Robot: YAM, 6 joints.
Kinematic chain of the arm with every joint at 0, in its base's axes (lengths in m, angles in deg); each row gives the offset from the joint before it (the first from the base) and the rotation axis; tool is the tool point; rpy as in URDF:
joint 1: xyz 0 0 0.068 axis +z
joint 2: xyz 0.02 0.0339 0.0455 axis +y
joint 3: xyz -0.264 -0.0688 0 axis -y
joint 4: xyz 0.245 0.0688 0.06 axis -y
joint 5: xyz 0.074 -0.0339 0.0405 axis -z
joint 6: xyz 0.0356 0 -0.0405 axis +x
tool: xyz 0 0 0 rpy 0 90 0
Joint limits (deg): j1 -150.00..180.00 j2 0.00..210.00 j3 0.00..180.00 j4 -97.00..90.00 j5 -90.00..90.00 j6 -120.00..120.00
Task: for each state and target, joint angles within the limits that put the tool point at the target. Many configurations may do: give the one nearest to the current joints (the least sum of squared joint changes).
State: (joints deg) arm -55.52 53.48 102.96 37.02 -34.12 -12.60
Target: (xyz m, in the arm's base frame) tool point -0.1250 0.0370 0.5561
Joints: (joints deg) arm -9.49 22.92 77.20 36.02 -26.50 -12.60
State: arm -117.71 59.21 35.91 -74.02 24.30 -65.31
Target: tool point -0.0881 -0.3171 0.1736
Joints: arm -103.25 102.71 67.68 -46.53 21.54 -65.31
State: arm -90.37 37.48 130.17 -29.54 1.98 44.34
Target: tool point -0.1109 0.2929 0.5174
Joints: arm -69.78 18.62 124.73 -39.01 4.54 44.34
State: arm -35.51 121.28 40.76 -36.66 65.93 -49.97
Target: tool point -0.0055 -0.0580 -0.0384
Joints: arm -62.20 160.75 24.78 -27.52 63.70 -49.97
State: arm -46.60 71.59 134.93 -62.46 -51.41 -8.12
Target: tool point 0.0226 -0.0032 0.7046
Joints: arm -55.10 77.92 157.89 -29.57 -27.98 -8.12
